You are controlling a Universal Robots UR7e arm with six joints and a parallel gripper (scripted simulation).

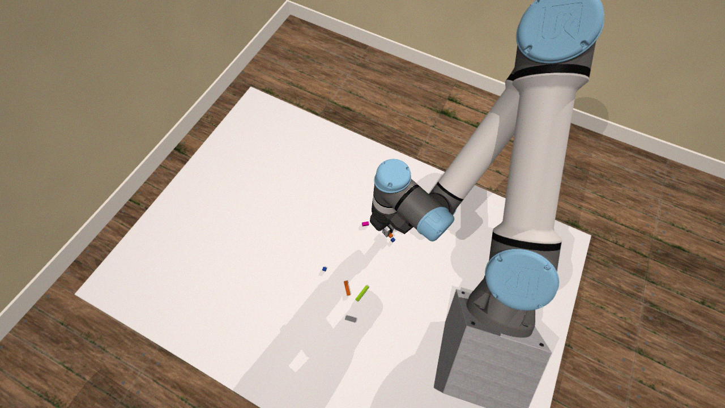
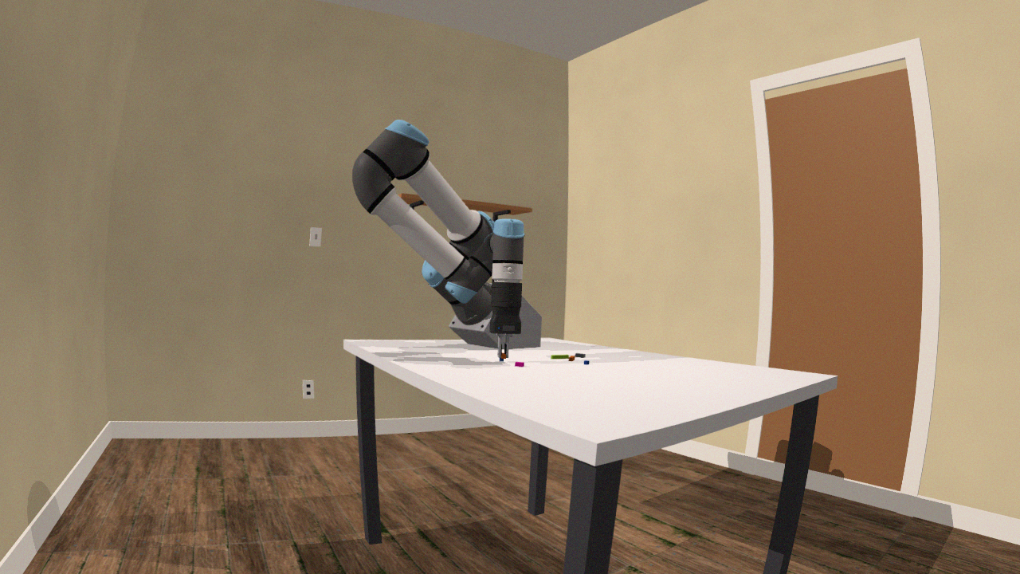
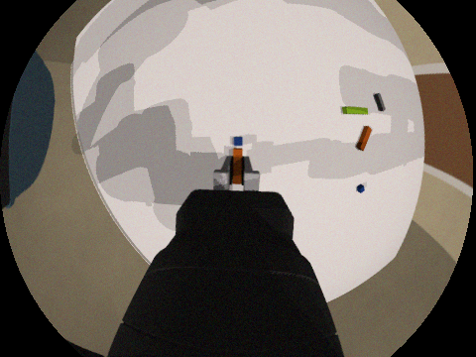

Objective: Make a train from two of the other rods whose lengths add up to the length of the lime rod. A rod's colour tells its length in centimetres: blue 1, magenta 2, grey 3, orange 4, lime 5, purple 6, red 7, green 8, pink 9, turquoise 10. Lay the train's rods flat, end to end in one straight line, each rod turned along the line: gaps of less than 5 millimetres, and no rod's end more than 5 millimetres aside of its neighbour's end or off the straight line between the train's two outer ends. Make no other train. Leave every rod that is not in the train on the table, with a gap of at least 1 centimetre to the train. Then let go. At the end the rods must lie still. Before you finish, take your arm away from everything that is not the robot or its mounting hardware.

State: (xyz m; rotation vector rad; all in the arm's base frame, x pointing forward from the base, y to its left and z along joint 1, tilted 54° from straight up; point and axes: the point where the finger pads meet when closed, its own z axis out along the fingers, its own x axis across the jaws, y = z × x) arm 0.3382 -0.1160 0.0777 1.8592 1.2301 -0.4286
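The magenta rod lies 70 mm ahead of my hand and 30 mm below it. Also, from my hand: lime rod 190 mm to the left, 30 mm below; grey rod 270 mm to the left, 30 mm below.
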